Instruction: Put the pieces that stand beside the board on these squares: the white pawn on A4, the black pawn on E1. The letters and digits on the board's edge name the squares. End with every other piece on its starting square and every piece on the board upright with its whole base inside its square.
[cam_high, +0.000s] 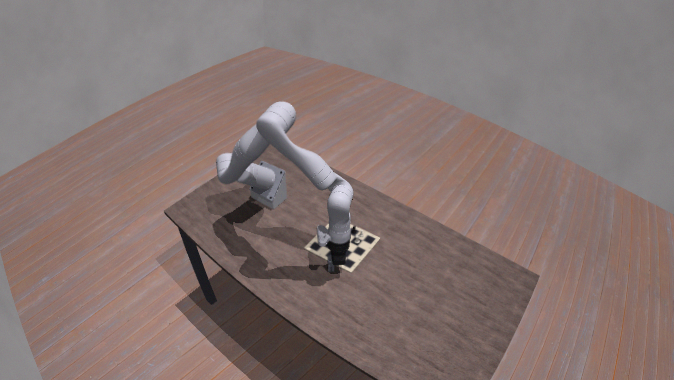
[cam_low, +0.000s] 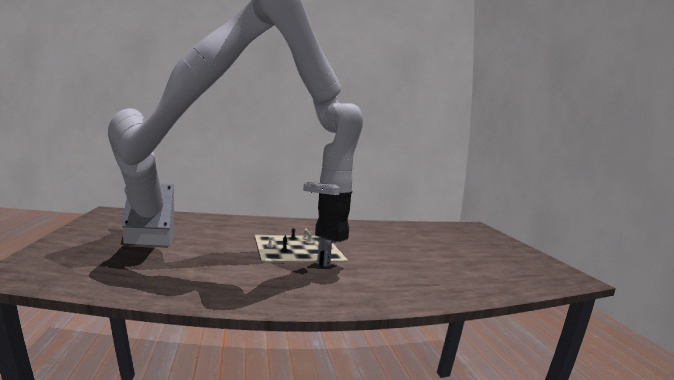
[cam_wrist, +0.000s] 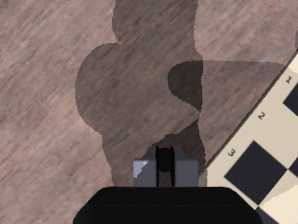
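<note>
My gripper is now 60 mm past the chessboard, 130 mm to the right of it and 20 mm above it.
</note>
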